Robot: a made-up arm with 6 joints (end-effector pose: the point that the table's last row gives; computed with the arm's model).
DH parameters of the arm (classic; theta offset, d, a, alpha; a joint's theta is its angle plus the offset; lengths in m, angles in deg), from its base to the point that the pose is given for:
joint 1: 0 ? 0 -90
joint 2: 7.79 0 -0.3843 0
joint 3: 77.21 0 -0.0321 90
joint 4: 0 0.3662 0 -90
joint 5: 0 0 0 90
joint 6: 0 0.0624 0 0
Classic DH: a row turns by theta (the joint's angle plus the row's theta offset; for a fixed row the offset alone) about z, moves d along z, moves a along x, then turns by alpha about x.
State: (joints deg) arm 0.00 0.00 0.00 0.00 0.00 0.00
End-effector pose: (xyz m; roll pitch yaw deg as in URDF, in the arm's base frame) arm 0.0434 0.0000 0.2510 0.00 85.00 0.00
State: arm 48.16 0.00 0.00 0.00 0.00 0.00
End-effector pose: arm 0.0290 0.0323 0.2510 0.00 85.00 48.16
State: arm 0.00 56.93 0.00 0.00 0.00 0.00
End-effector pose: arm 0.1254 0.0000 0.1595 180.00 38.07 180.00
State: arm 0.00 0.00 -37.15 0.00 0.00 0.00
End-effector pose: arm -0.0845 0.0000 0.4931 0.00 47.85 0.00
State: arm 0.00 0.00 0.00 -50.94 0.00 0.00
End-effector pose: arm 0.0434 0.0000 0.2510 -83.57 38.88 -85.95
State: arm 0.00 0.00 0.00 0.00 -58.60 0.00
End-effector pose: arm 0.0090 0.0000 0.3015 0.00 26.40 0.00
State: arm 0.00 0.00 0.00 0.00 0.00 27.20
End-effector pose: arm 0.0434 0.0000 0.2510 79.16 62.38 80.37
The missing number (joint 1, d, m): 0.1296
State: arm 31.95 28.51 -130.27 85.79 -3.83 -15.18
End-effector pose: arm -0.3918 -0.2492 0.7580 -14.98 -9.06 104.32
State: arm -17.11 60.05 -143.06 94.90 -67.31 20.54
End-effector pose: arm -0.1684 -0.0082 0.8765 -37.29 -61.24 119.60
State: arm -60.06 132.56 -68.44 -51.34 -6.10 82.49
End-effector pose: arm 0.2774 -0.4712 0.0259 156.63 26.80 84.48
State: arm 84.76 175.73 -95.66 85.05 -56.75 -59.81
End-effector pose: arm 0.0995 0.5152 -0.2715 -131.40 39.37 -110.24
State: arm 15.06 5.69 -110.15 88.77 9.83 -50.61
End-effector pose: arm -0.5303 -0.1316 0.6118 -19.55 -9.19 53.12
